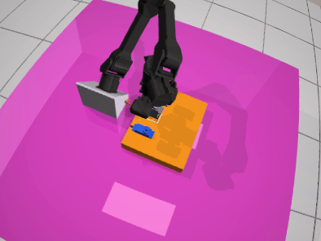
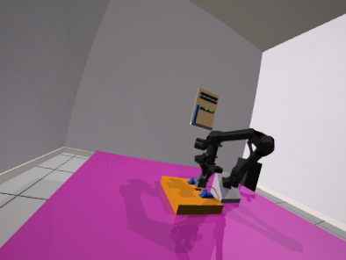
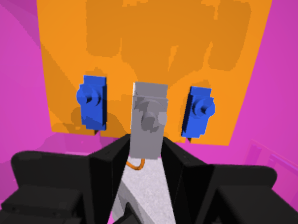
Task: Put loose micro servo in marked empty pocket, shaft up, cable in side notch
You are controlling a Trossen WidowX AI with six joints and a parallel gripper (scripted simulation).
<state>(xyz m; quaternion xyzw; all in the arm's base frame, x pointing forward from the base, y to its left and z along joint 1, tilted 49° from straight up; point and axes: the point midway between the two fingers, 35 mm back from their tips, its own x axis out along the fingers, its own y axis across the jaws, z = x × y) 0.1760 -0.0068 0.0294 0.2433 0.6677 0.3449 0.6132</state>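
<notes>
My gripper tip is now 12 cm short of the orange deck, 9 cm above it and 1 cm to the right of it.
</notes>
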